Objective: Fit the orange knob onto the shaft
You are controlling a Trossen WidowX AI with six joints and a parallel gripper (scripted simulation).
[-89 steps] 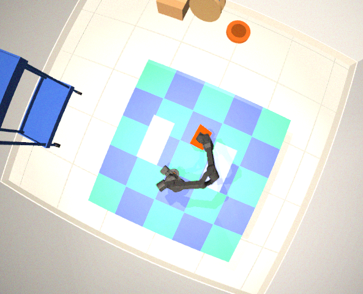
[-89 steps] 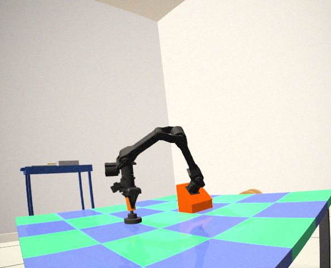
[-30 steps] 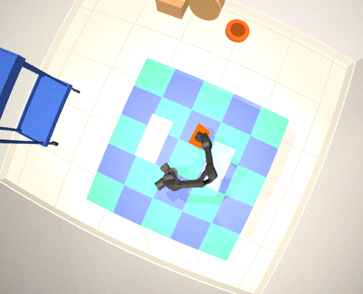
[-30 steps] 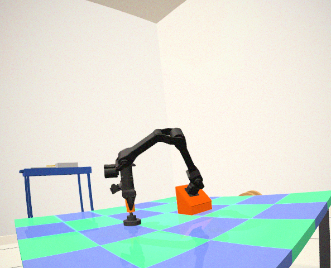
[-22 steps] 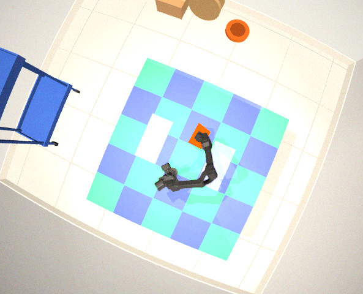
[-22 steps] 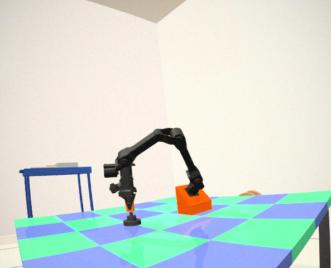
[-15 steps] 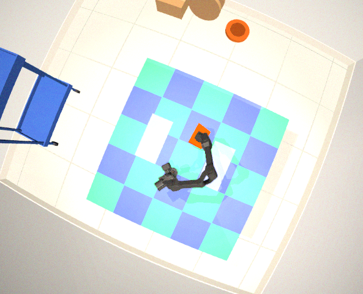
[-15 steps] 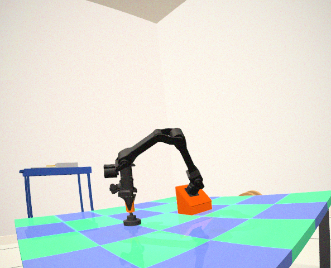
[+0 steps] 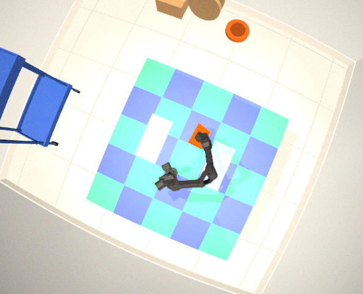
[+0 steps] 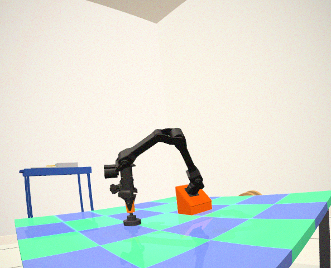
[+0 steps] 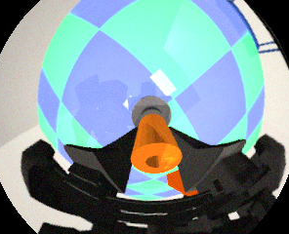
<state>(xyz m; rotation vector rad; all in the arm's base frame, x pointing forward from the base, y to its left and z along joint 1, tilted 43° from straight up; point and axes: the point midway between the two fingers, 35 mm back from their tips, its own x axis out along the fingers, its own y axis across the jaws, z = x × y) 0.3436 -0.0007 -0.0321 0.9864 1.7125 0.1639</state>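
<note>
My gripper tip is now 2 cm below the orange knob. Also, from my gripper tip: dark round pedestal: 4 cm below.
</note>
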